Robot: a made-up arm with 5 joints.
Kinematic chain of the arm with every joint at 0, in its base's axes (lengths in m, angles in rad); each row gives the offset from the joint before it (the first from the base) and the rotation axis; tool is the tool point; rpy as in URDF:
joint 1: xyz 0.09 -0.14 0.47 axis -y
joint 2: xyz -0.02 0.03 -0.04 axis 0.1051 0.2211 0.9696
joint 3: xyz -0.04 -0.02 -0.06 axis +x
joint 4: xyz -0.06 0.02 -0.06 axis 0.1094 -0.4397 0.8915
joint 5: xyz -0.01 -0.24 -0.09 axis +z
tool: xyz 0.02 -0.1 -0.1 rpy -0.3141 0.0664 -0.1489
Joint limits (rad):
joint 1: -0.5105..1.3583
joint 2: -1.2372..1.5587
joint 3: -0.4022..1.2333
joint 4: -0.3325..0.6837
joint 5: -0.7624..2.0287
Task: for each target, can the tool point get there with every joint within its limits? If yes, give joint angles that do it. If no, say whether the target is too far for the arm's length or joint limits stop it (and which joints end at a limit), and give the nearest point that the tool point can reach.
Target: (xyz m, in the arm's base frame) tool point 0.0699 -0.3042 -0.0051
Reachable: yes | joints 0.1551 0.9618 0.6062 -0.2549 0.4895
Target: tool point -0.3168 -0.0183 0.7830
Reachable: no: joint limits stop it (at a limit: joint 1, joint 3, joint 4) | nearest point -0.4291 -0.1064 0.4649 | short by 0.349 m
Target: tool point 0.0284 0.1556 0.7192
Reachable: no: joint limits stop it (at a limit: joint 1, joint 3, joint 4, joint 5) | nearest point 0.3348 0.0186 0.5530 | short by 0.375 m
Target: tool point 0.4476 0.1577 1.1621
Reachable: no: too far | nearest point 0.4769 -0.0784 0.6669 | short by 0.549 m
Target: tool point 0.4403 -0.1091 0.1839
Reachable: yes | joints 0.7548 -0.1006 0.8958 0.3085 0.5974
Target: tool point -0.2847 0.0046 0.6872
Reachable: no: joint limits stop it (at a limit: joint 1, joint 2, joint 3, joint 4, joint 5) | nearest point -0.1993 -0.0147 0.4321 | short by 0.270 m
